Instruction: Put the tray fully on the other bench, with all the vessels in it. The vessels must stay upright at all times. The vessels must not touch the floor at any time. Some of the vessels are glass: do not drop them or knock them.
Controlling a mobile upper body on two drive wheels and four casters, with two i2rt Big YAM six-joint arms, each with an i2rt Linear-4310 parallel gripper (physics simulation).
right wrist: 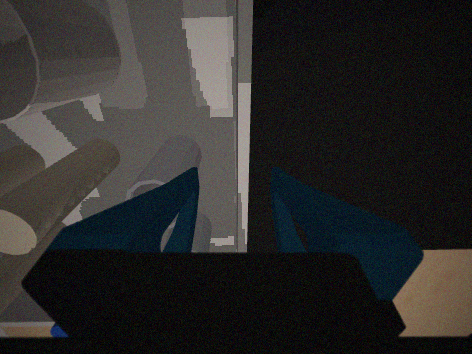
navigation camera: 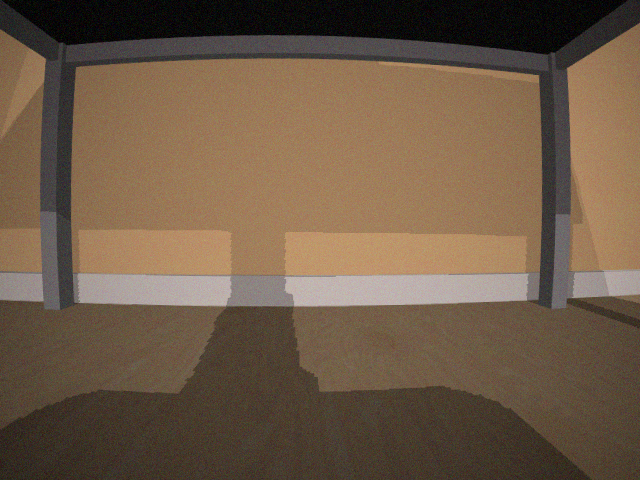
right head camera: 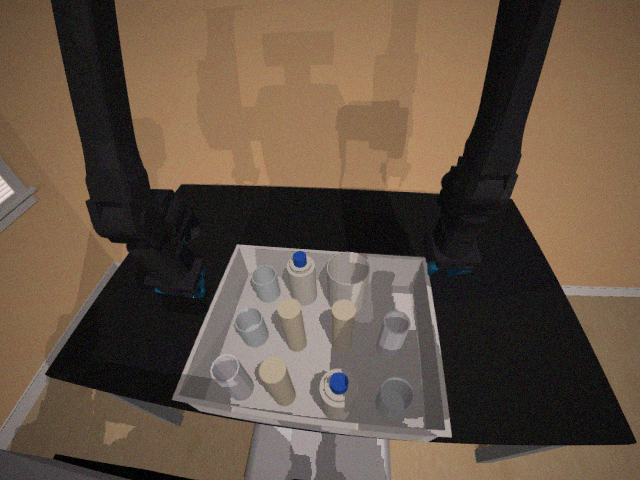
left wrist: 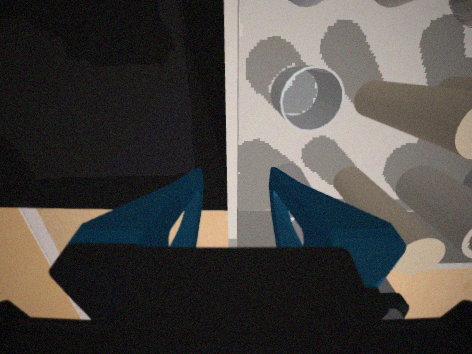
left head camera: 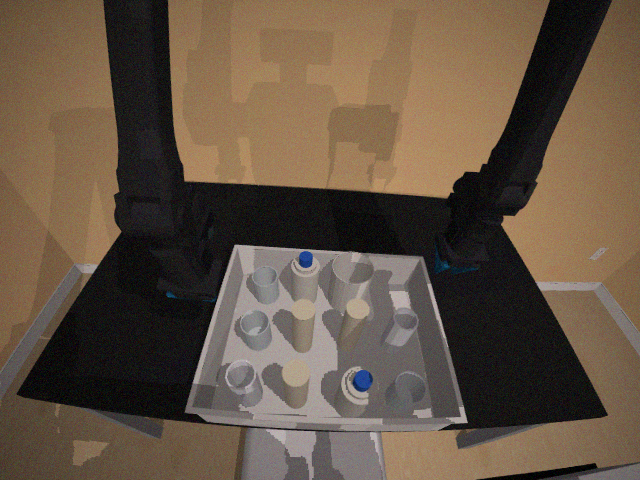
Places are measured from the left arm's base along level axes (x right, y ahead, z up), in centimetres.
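Pixels of known places: left gripper, fingertip midpoint: (right head camera: 194, 293) (left wrist: 236, 176) (left head camera: 205, 297); right gripper, fingertip midpoint: (right wrist: 234, 177) (right head camera: 438, 273) (left head camera: 443, 271).
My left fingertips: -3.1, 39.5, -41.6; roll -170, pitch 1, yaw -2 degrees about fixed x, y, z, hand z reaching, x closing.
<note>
Behind a point stands the place of what it marks, as x, y, z.
A white tray (left head camera: 217, 335) {-3.2, 38.0, -55.7} (right head camera: 431, 356) {48.8, 34.6, -55.2} (left wrist: 231, 100) {-3.6, 42.6, -51.8} (right wrist: 243, 125) {49.9, 48.0, -51.8} rests on a black bench (left head camera: 522, 351) {80.4, 36.7, -64.8} (right head camera: 532, 361) {79.3, 37.2, -64.8}, its near side at the bench's near edge. In it stand upright two blue-capped bottles (left head camera: 305, 281) {17.1, 52.0, -52.3} (right head camera: 336, 392) {27.8, 24.1, -47.9}, three beige cylinders (left head camera: 302, 330) {16.6, 38.0, -51.5} (right head camera: 342, 325) {28.5, 38.3, -48.9}, a large beaker (left head camera: 351, 284) {28.5, 49.8, -50.0} and several small glasses (left head camera: 266, 286) {6.8, 52.4, -55.6} (left wrist: 312, 97) {7.8, 41.0, -64.2}. My left gripper (left head camera: 191, 297) {-3.1, 39.5, -41.7} (right head camera: 179, 294) (left wrist: 236, 176) {-3.1, 39.5, -41.7} is open and empty, beside the tray's left side, with the rim seen between its fingers. My right gripper (left head camera: 457, 267) (right head camera: 449, 269) {49.0, 47.9, -41.8} (right wrist: 234, 177) {49.0, 47.9, -41.8} is open and empty at the right side.
The wall (left head camera: 299, 103) {12.9, 114.5, -29.4} stands beyond the bench. Bench legs (navigation camera: 56, 180) {-43.3, 106.4, -105.8} (navigation camera: 555, 180) {94.0, 101.4, -104.5} show in the navigation camera. My grey base (left head camera: 312, 454) {21.6, 19.1, -115.0} is below the near edge. A black edge (left head camera: 547, 472) {26.9, 9.0, -7.0} (right head camera: 98, 467) {17.9, 8.9, -7.0} shows at the head views' bottom corners; I cannot tell what it belongs to.
</note>
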